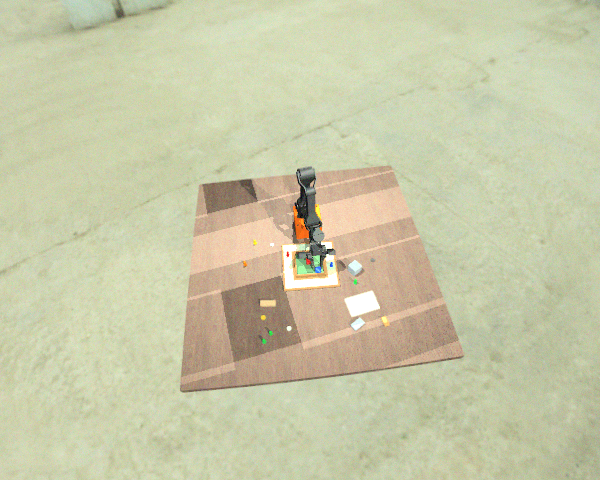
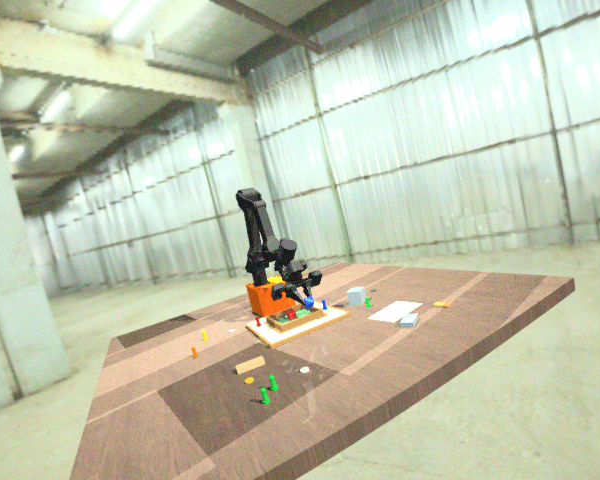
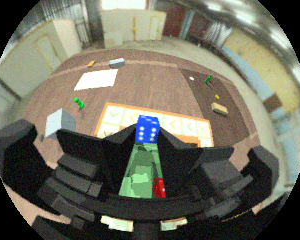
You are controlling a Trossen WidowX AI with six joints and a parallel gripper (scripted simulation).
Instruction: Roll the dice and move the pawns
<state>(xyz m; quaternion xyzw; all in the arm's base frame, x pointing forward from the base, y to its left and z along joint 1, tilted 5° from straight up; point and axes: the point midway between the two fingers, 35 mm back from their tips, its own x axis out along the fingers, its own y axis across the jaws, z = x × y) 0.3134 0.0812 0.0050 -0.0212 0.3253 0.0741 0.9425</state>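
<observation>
My gripper tip is 12 cm past the red pawn, 16 cm to the left of it and 4 cm above it. Also, from my gripper tip: blue pawn 6 cm behind, 7 cm to the left, 4 cm below; cream sheet 15 cm ahead, 22 cm to the left, 7 cm below; grey cube 4 cm behind, 19 cm to the left, 4 cm below.
</observation>
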